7 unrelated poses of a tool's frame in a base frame.
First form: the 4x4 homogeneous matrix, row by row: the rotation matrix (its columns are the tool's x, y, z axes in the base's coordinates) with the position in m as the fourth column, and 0 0 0 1 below. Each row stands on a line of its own.
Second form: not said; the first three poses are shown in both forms.
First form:
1:
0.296, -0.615, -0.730, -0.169
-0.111, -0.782, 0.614, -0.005
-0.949, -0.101, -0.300, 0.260
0, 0, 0, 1
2:
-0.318, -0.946, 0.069, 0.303
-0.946, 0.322, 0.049, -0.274
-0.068, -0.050, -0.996, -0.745
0, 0, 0, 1
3:
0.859, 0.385, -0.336, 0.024
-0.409, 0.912, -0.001, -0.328
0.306, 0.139, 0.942, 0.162
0, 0, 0, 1
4:
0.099, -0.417, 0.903, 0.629
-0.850, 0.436, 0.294, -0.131
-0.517, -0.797, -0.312, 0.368
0, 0, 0, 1
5:
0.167, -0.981, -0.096, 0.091
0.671, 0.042, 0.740, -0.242
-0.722, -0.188, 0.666, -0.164
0, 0, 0, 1
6:
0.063, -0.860, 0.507, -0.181
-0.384, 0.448, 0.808, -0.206
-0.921, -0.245, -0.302, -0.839
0, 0, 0, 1
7:
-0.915, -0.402, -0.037, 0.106
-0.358, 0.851, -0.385, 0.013
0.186, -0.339, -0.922, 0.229
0, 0, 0, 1
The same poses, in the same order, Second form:
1:
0.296, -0.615, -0.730, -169
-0.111, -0.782, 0.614, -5
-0.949, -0.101, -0.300, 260
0, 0, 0, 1

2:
-0.318, -0.946, 0.069, 303
-0.946, 0.322, 0.049, -274
-0.068, -0.050, -0.996, -745
0, 0, 0, 1

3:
0.859, 0.385, -0.336, 24
-0.409, 0.912, -0.001, -328
0.306, 0.139, 0.942, 162
0, 0, 0, 1

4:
0.099, -0.417, 0.903, 629
-0.850, 0.436, 0.294, -131
-0.517, -0.797, -0.312, 368
0, 0, 0, 1

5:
0.167, -0.981, -0.096, 91
0.671, 0.042, 0.740, -242
-0.722, -0.188, 0.666, -164
0, 0, 0, 1

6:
0.063, -0.860, 0.507, -181
-0.384, 0.448, 0.808, -206
-0.921, -0.245, -0.302, -839
0, 0, 0, 1

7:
-0.915, -0.402, -0.037, 106
-0.358, 0.851, -0.385, 13
0.186, -0.339, -0.922, 229
0, 0, 0, 1

